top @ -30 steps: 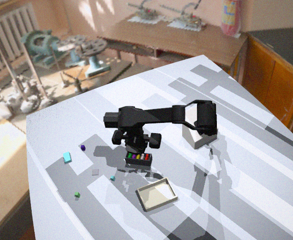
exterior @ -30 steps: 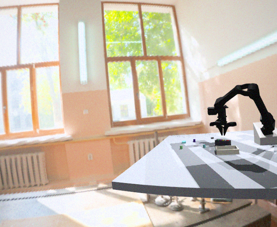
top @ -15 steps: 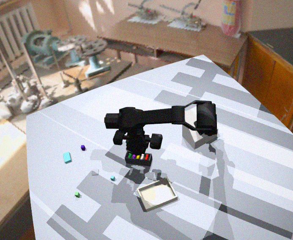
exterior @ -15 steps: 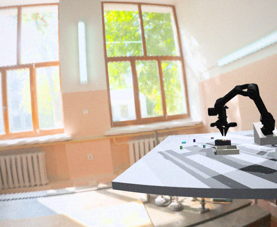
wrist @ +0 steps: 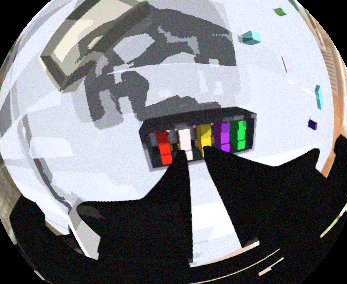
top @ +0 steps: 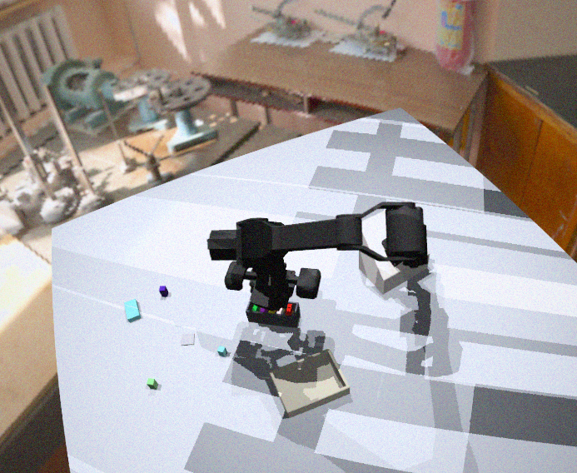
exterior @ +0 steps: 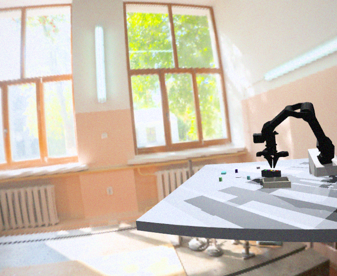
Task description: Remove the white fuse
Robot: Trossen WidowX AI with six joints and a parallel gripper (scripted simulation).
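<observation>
The white fuse lies 30 mm below my gripper tip. Also, from my gripper tip: teal cube (150 mm ahead, 40 mm below, 10 mm to the left); then cream tray (180 mm to the left, 50 mm below, 40 mm ahead); then purple cube (230 mm to the right, 200 mm ahead, 40 mm below).
</observation>
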